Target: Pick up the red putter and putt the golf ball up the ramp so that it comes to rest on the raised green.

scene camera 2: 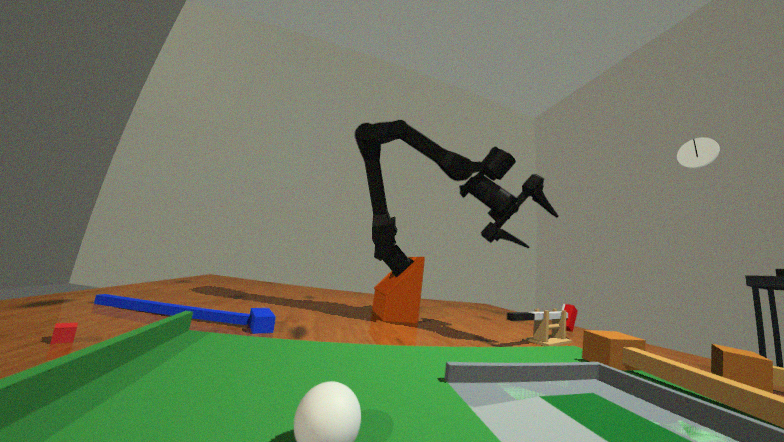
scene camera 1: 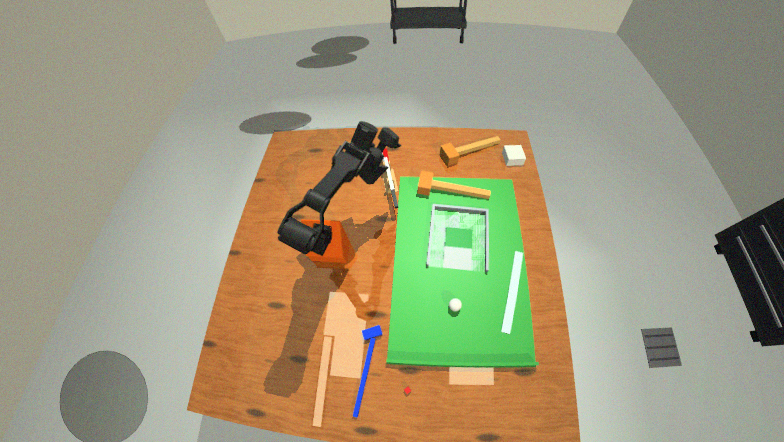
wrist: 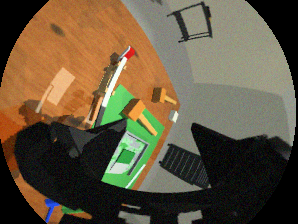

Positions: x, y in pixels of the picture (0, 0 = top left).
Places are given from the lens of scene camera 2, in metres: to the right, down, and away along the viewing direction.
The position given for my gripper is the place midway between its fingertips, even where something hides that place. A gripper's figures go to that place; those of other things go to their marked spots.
my gripper point(scene camera 2: 543, 232): 0.34, 0.03, 0.50
blue putter point(scene camera 2: 262, 320): -0.20, 0.15, 0.34
green mat point(scene camera 2: 198, 379): -0.17, 0.14, 0.19
The marked spots on the blue putter and the green mat are 0.16 m apart.
